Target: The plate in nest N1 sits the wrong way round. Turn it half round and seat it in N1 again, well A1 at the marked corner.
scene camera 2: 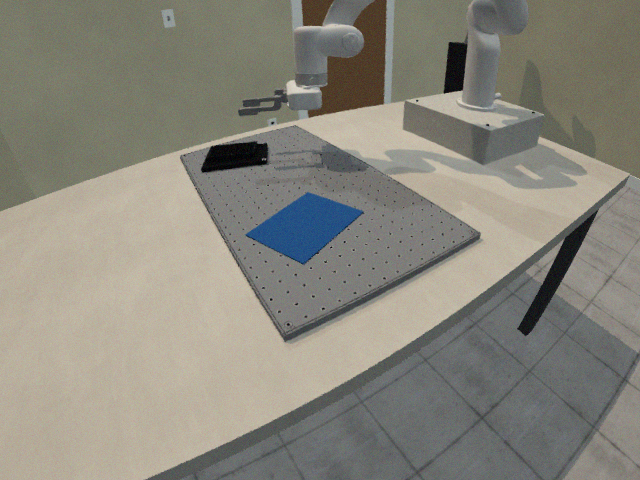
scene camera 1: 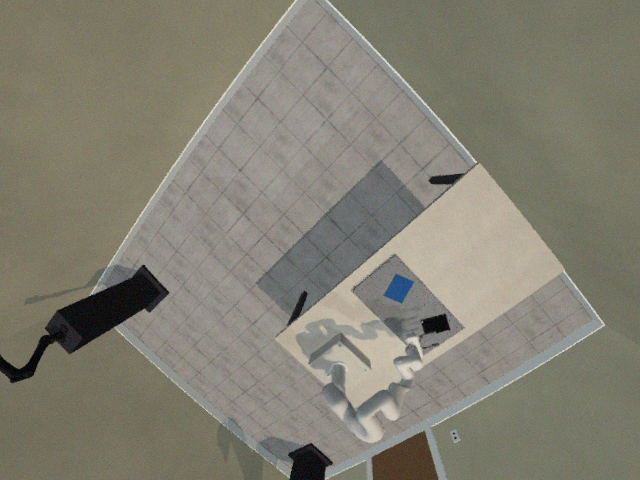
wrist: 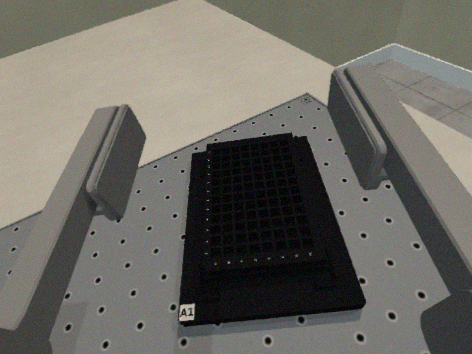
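The black well plate (scene camera 2: 237,148) (wrist: 257,200) lies on black nest N1 (wrist: 280,295), whose white A1 tag is at the near left corner in the wrist view. The plate's small white marks run along its left side and near short side, meeting towards that tag; single characters are too small to read. The plate looks square to the nest; black on black hides whether it is fully down. My gripper (scene camera 2: 248,106) (wrist: 240,140) is open and empty, its fingers level and apart. It hangs well above the board, back from the plate, on the arm base's side.
The nest stands near one end of the grey perforated board (scene camera 1: 377,304) (scene camera 2: 387,248) (wrist: 150,240). A flat blue rectangle (scene camera 1: 398,288) (scene camera 2: 306,227) lies on the same board. The arm's box-shaped base (scene camera 2: 465,129) stands on the pale table (scene camera 2: 129,310) beside the board.
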